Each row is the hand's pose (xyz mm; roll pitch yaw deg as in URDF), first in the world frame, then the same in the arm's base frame.
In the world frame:
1: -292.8 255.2 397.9 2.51 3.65 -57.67
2: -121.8 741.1 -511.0 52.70 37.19 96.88
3: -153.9 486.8 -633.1 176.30 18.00 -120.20
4: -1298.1 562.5 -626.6 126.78 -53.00 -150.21
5: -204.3 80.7 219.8 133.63 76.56 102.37
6: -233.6 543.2 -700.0 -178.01 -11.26 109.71
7: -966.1 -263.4 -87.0 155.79 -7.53 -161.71
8: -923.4 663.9 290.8 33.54 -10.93 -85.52
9: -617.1 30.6 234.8 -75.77 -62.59 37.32
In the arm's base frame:
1: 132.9 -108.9 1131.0 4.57 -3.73 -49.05
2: 331.7 329.4 203.7 45.85 42.78 101.09
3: 350.6 64.9 102.2 -175.89 16.27 -109.27
4: -786.1 -35.7 -11.3 138.16 -50.04 -150.51
5: 265.0 -280.3 978.8 101.79 81.55 79.68
6: 271.5 103.4 23.0 178.36 -4.49 118.83
7: -400.0 -758.9 630.1 162.46 -3.70 -153.74
8: -534.4 189.1 925.9 39.03 -16.44 -78.20
9: -135.3 -392.0 957.3 -92.55 -63.01 60.90

